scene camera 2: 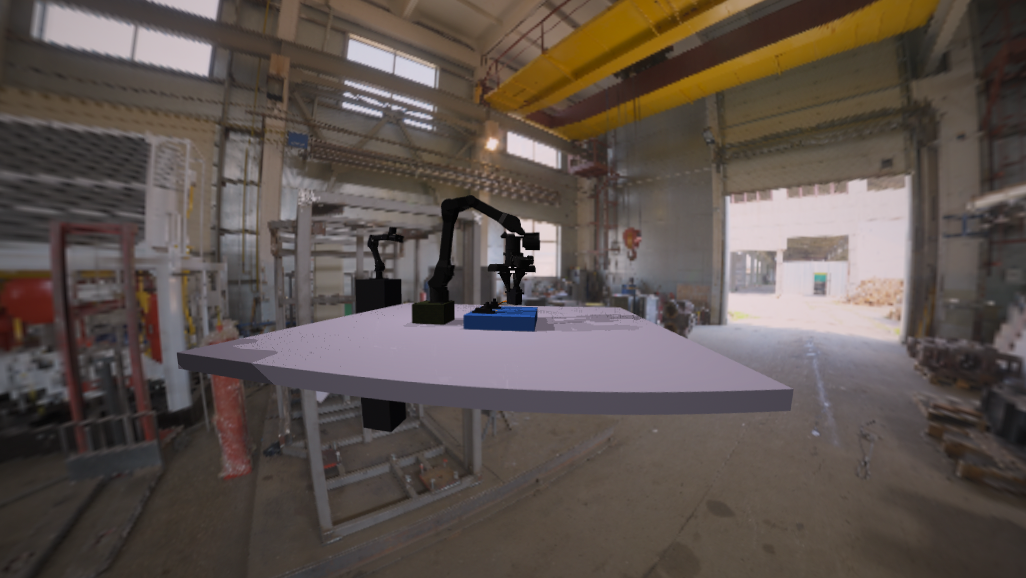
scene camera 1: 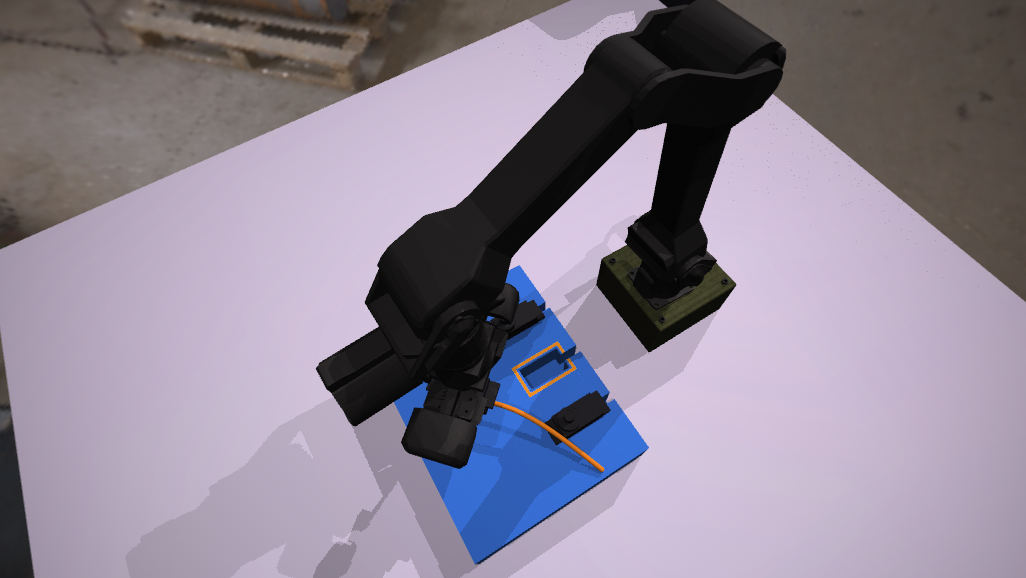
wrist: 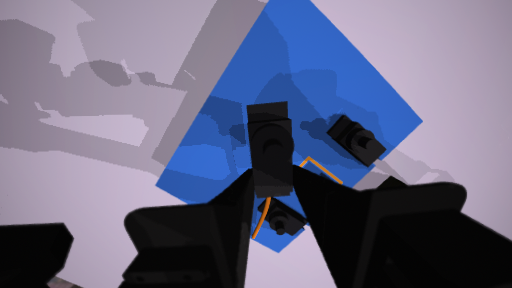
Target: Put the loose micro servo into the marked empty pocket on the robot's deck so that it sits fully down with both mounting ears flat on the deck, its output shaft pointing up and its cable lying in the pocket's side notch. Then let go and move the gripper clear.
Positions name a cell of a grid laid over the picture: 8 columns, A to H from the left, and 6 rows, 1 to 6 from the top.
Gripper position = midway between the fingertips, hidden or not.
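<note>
Gripper, mine, visible: (scene camera 1: D5), (scene camera 2: D4), (wrist: E4). Black micro servo (wrist: E3) visible. Blue deck (scene camera 1: E5), (scene camera 2: D4), (wrist: E2) visible.
</note>
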